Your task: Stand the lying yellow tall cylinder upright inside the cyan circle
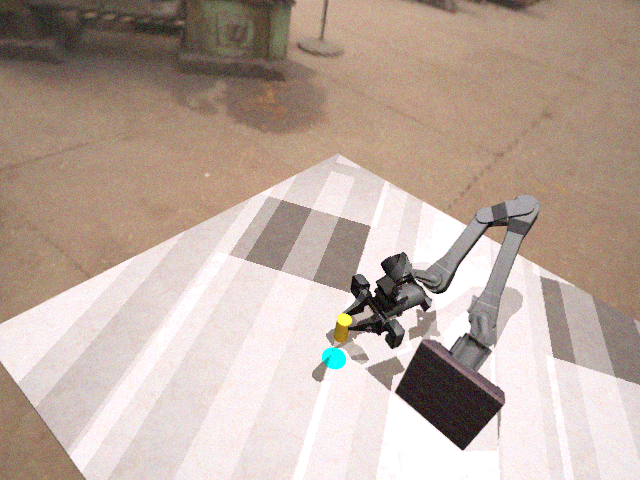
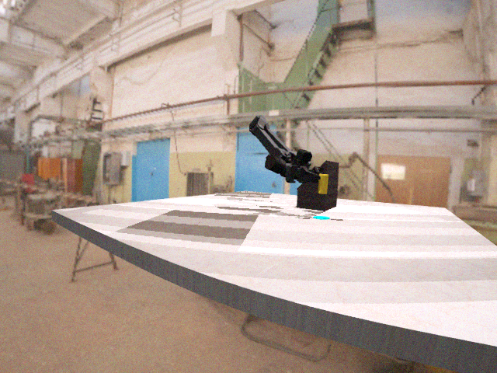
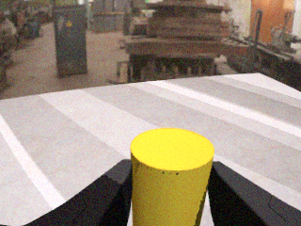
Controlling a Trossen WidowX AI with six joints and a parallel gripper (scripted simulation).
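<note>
Now: gripper tip 140 mm above the cyan circle. Round my gripper tip: yellow cylinder (20 mm below).
</note>
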